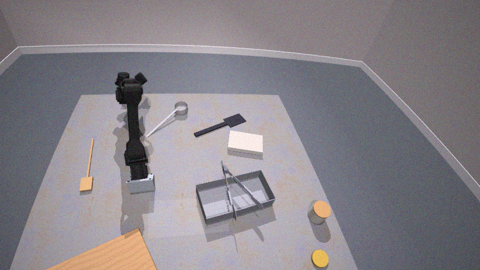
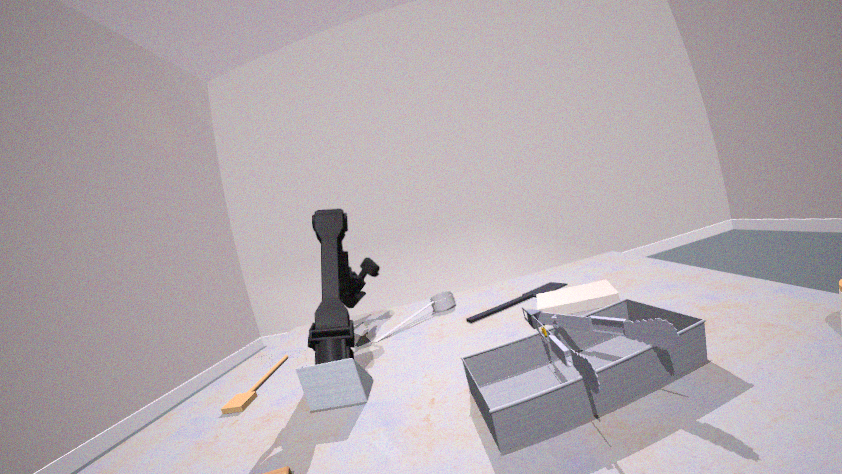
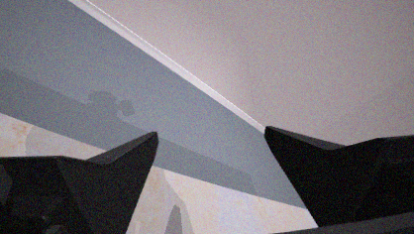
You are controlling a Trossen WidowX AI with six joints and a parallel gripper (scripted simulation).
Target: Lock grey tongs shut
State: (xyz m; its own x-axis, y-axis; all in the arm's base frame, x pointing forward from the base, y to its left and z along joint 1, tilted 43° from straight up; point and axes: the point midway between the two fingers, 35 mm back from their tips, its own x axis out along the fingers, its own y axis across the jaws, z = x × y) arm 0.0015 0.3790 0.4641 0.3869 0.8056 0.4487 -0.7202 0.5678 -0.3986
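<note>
Now: the grey roasting tin 780 mm to the right of my gripper tip, 360 mm ahead of it and 90 mm below it. Also, from my gripper tip: black spatula: 450 mm ahead, 330 mm to the right, 110 mm below; then white block: 520 mm ahead, 490 mm to the right, 100 mm below; then wooden board: 1000 mm to the right, 180 mm behind, 110 mm below.
</note>
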